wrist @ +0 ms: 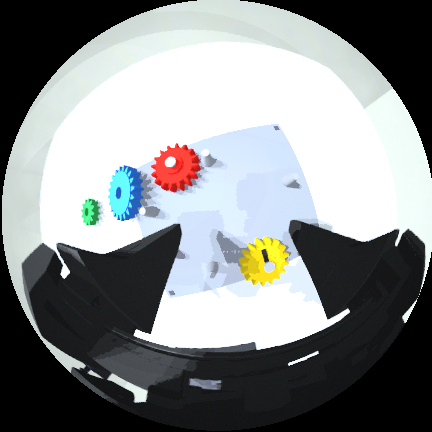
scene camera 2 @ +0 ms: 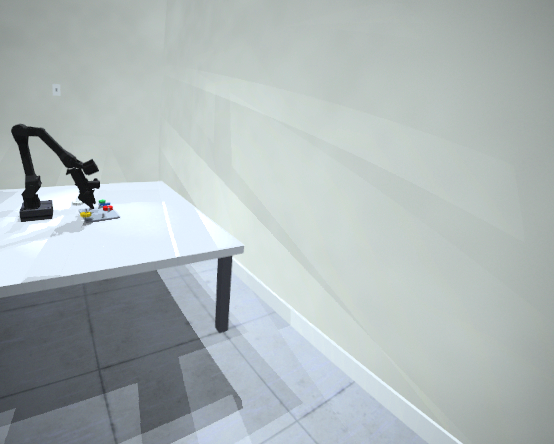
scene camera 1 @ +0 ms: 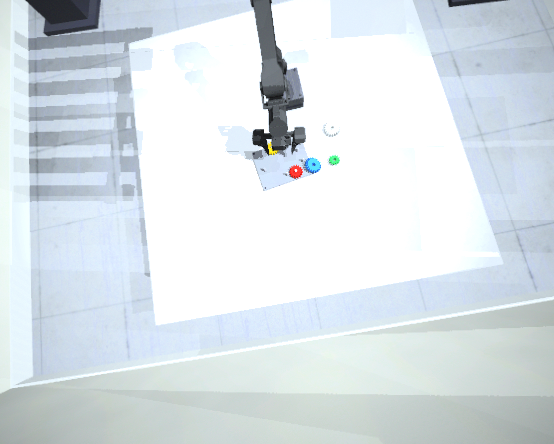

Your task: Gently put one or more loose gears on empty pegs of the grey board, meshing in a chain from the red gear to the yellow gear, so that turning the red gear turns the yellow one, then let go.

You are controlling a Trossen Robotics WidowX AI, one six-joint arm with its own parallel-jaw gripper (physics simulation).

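Where they show: gripper, fingertip midpoint: (wrist: 236,227) (scene camera 2: 94,206) (scene camera 1: 280,154); arm's base at its link origin: (scene camera 2: 32,207).
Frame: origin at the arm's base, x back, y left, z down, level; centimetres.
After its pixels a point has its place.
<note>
The grey board (scene camera 1: 275,177) {x -37.4, y -2.6, z 4.8 cm} (scene camera 2: 111,216) {x -38.0, y -6.4, z 4.8 cm} (wrist: 255,175) {x -34.7, y -2.9, z 4.8 cm} lies on the table. The red gear (scene camera 1: 295,172) {x -36.6, y 5.5, z 3.1 cm} (scene camera 2: 108,208) (wrist: 186,173) {x -34.8, y 4.2, z 3.3 cm} and yellow gear (scene camera 1: 272,149) {x -26.4, y -3.1, z 2.9 cm} (scene camera 2: 85,214) {x -25.4, y -5.2, z 3.5 cm} (wrist: 254,261) {x -25.8, y -1.9, z 3.3 cm} sit on its pegs, apart. Bare pegs include one (wrist: 206,155) {x -36.3, y 2.2, z 2.8 cm} beside the red gear, one (wrist: 291,180) {x -33.7, y -6.4, z 3.2 cm} near an edge and one (wrist: 213,269) {x -25.4, y 2.1, z 3.1 cm} left of the yellow gear. A blue gear (scene camera 1: 313,165) {x -33.5, y 12.9, z 5.1 cm} (wrist: 132,196) {x -32.9, y 9.9, z 2.5 cm} overlaps the board's edge beside the red gear, no peg showing in its hole. A small green gear (scene camera 1: 334,160) {x -33.0, y 20.9, z 3.8 cm} (wrist: 90,212) {x -31.9, y 19.8, z 4.0 cm} lies beyond it. My gripper (scene camera 1: 280,152) {x -29.6, y 0.0, z 1.1 cm} (wrist: 236,227) {x -29.6, y 0.0, z 1.1 cm} is open and empty above the board.
A white gear (scene camera 1: 326,131) {x -19.8, y 18.9, z 4.5 cm} (scene camera 2: 77,203) {x -18.8, y 18.0, z 4.4 cm} lies on the white table (scene camera 1: 300,250) {x -66.9, y 5.8, z 5.6 cm} (scene camera 2: 140,240) {x -50.5, y -37.8, z 5.6 cm}, off the board towards the arm's base. The arm's dark base (scene camera 1: 295,90) {x -4.1, y 7.3, z -0.3 cm} (scene camera 2: 36,210) {x -2.9, y -4.4, z 0.5 cm} stands behind the board. My arm hides part of the board in scene camera 1.
</note>
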